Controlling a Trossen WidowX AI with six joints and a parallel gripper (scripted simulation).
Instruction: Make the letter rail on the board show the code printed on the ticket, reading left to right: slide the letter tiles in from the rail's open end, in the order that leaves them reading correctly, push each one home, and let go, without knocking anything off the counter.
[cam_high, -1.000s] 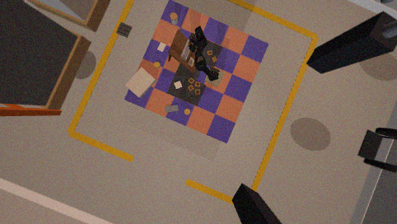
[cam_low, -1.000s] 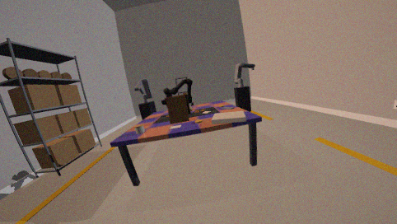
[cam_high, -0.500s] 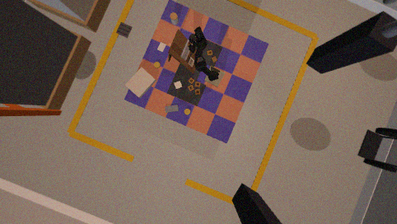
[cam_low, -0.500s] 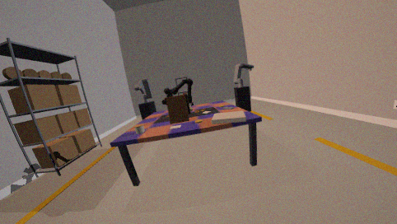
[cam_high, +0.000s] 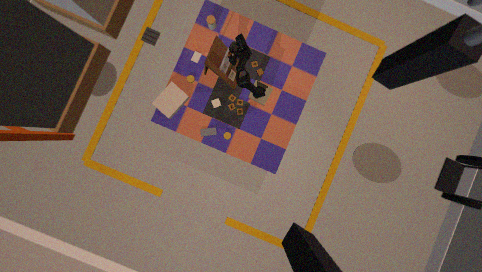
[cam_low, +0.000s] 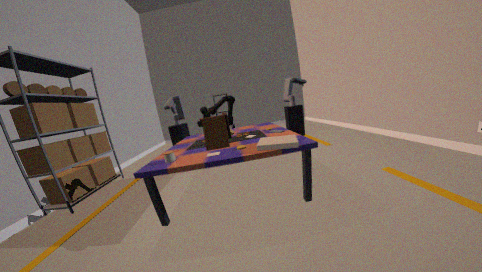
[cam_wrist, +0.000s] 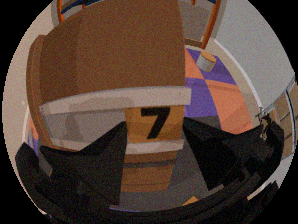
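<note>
Right now the white ticket is 90 mm behind my gripper tip, 110 mm to the left of it and 80 mm below it. From my gripper tip the other things lie so: brown letter tile: right at my gripper tip; dark mat: 190 mm behind, 130 mm to the left, 150 mm below; beige slab: 280 mm ahead, 600 mm to the left, 140 mm below.
</note>
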